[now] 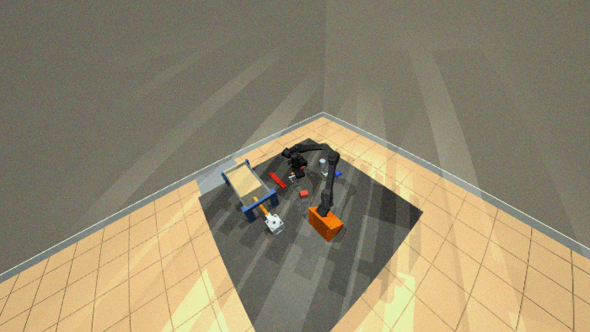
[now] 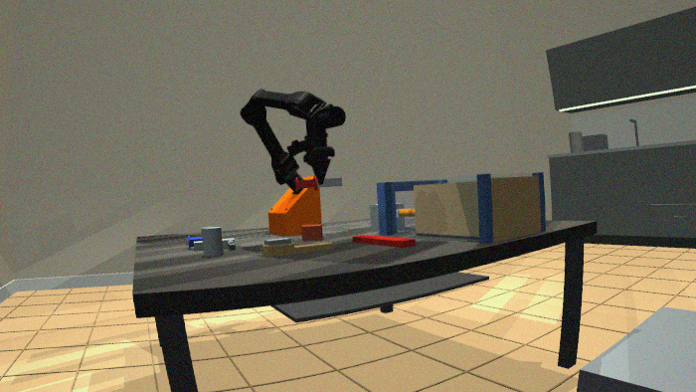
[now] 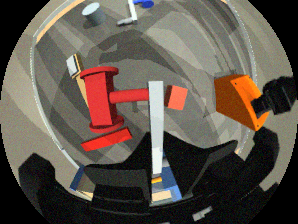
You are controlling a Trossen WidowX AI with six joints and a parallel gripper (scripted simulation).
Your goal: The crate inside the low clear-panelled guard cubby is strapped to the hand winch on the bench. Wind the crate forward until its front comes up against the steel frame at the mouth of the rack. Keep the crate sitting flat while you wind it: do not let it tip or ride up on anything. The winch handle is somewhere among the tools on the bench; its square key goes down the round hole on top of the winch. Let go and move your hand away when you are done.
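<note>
My gripper tip is 190 mm past the grey winch, 320 mm to the right of it and 130 mm above it. From my gripper tip the other things lie so: wooden-handled tool: 170 mm ahead, 150 mm to the right, 150 mm below; then blue-tipped tool: 60 mm behind, 330 mm to the right, 150 mm below; then flat red bar: 190 mm ahead, 80 mm to the left, 160 mm below.
</note>
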